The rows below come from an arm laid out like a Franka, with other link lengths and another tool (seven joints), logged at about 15 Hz.
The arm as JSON. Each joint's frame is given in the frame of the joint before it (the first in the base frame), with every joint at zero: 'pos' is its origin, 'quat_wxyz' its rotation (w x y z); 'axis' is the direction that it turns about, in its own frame. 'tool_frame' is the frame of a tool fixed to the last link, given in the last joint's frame.
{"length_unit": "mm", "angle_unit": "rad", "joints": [
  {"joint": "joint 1", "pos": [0.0, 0.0, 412.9], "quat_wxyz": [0.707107, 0.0, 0.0, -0.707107], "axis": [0.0, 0.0, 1.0]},
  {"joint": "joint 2", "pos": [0.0, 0.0, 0.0], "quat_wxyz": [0.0, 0.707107, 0.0, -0.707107], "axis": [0.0, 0.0, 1.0]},
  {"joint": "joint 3", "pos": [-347.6, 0.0, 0.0], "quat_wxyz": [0.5, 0.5, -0.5, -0.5], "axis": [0.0, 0.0, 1.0]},
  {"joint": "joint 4", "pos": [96.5, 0.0, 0.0], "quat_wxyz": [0.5, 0.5, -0.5, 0.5], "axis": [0.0, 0.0, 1.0]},
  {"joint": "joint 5", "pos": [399.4, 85.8, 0.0], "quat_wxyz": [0.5, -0.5, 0.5, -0.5], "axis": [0.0, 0.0, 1.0]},
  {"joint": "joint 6", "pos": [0.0, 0.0, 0.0], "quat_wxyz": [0.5, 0.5, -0.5, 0.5], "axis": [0.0, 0.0, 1.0]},
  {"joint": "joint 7", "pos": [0.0, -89.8, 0.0], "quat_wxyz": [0.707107, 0.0, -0.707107, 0.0], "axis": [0.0, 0.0, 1.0]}
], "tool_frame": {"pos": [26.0, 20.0, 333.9], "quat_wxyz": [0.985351, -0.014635, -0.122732, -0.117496]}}
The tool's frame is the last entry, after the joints.
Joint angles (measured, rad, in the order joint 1, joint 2, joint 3, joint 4, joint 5, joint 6, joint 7), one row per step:
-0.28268 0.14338 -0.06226 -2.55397 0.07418 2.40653 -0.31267
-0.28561 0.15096 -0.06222 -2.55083 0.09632 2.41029 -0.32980
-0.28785 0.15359 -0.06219 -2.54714 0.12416 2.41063 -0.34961
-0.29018 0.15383 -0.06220 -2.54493 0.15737 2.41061 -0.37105
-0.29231 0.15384 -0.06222 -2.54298 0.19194 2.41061 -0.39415
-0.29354 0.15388 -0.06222 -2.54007 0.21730 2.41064 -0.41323
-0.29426 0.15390 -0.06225 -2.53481 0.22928 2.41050 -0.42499
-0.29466 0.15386 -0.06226 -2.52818 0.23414 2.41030 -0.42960
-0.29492 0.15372 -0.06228 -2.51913 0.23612 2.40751 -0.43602
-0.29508 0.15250 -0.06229 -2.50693 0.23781 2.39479 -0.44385
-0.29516 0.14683 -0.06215 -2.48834 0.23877 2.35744 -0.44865
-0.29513 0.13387 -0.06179 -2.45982 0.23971 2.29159 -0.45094
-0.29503 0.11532 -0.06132 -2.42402 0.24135 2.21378 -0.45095
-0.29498 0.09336 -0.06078 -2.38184 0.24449 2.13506 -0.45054
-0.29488 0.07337 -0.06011 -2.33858 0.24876 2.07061 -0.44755
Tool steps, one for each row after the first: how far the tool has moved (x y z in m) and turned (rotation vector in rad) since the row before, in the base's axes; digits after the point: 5 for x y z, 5 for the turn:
0.00160 0.00171 -0.00253 0.01268 -0.00492 -0.00657
0.00297 0.00263 -0.00053 0.01525 -0.00864 -0.00841
0.00312 0.00350 0.00004 0.01756 -0.01073 -0.01182
0.00334 0.00369 0.00012 0.01824 -0.01173 -0.01127
0.00358 0.00239 0.00045 0.01314 -0.01076 -0.00585
0.00414 0.00012 0.00112 0.00542 -0.00931 -0.00024
0.00445 -0.00100 0.00156 0.00065 -0.00790 -0.00028
0.00510 -0.00152 0.00224 0.00028 -0.00804 0.00445
0.00452 -0.00054 0.00359 0.00430 -0.00398 0.00720
0.00254 0.00218 0.00741 0.01313 0.00720 0.00782
0.00221 0.00468 0.01379 0.02219 0.01543 0.00929
0.00402 0.00502 0.01909 0.02396 0.01384 0.00898
0.00740 0.00400 0.02328 0.02155 0.00527 0.00868
0.01042 0.00209 0.02332 0.01415 -0.00531 0.00474

